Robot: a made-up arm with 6 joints. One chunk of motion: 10 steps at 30 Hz.
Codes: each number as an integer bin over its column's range. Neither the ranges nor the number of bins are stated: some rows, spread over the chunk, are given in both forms.
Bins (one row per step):
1: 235 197 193 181 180 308
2: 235 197 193 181 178 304
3: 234 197 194 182 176 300
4: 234 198 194 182 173 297
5: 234 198 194 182 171 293
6: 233 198 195 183 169 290
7: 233 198 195 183 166 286
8: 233 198 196 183 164 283
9: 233 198 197 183 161 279
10: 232 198 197 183 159 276
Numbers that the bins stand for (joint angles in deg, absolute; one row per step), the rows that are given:
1: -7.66 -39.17 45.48 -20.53 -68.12 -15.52
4: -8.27 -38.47 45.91 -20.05 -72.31 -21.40
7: -8.88 -38.47 46.33 -19.57 -76.50 -27.27
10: -9.49 -38.47 47.18 -19.57 -80.70 -32.60
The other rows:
2: -7.66 -39.17 45.48 -20.53 -69.32 -17.66
3: -8.27 -39.17 45.91 -20.05 -70.52 -19.79
5: -8.27 -38.47 45.91 -20.05 -73.51 -23.53
6: -8.88 -38.47 46.33 -19.57 -74.71 -25.13
8: -8.88 -38.47 46.75 -19.57 -77.70 -28.87
9: -8.88 -38.47 47.18 -19.57 -79.50 -31.00

